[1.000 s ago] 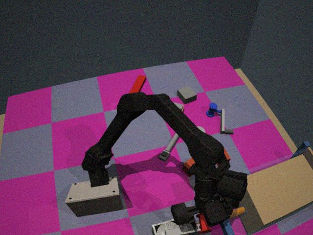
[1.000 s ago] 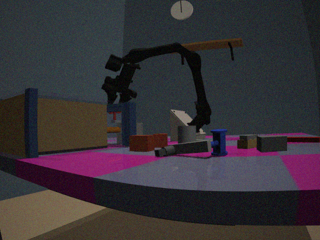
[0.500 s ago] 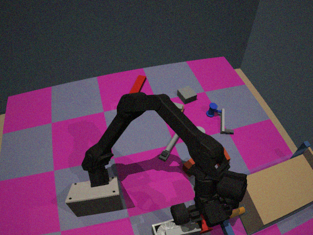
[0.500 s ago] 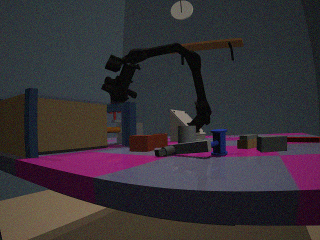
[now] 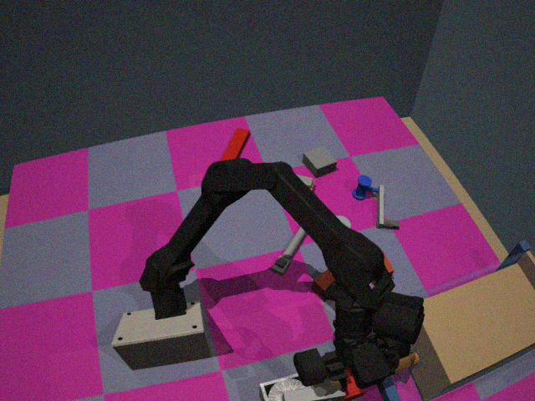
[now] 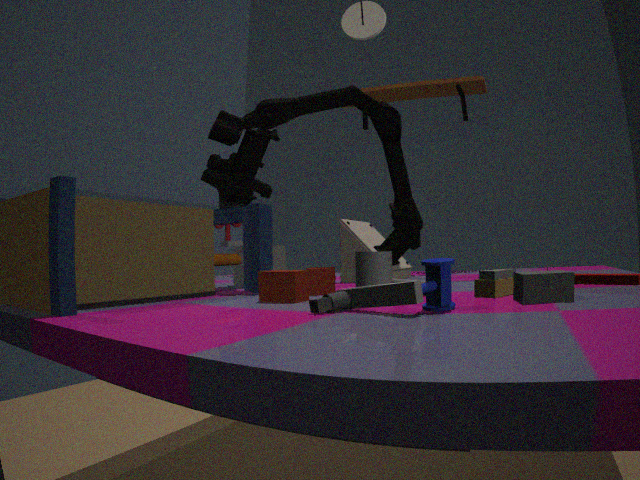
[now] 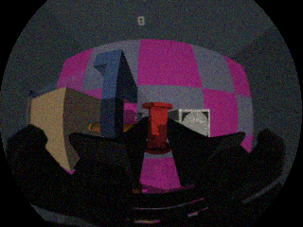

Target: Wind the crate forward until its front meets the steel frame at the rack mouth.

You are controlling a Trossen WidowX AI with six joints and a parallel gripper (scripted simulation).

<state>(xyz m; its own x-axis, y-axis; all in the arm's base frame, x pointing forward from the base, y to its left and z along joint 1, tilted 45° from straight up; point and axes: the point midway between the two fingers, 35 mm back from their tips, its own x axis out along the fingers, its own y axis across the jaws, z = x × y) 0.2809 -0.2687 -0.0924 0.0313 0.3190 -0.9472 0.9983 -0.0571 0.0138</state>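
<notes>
My gripper tip is now 40 mm past the winch handle with red hub, 40 mm above it and 10 mm to the right of it. The rest, counted from my gripper tip: winch 120 mm behind, 110 mm below, 10 mm to the left; blue steel frame 60 mm ahead, 40 mm below, 30 mm to the left; red knob 10 mm to the left, 10 mm below.
</notes>
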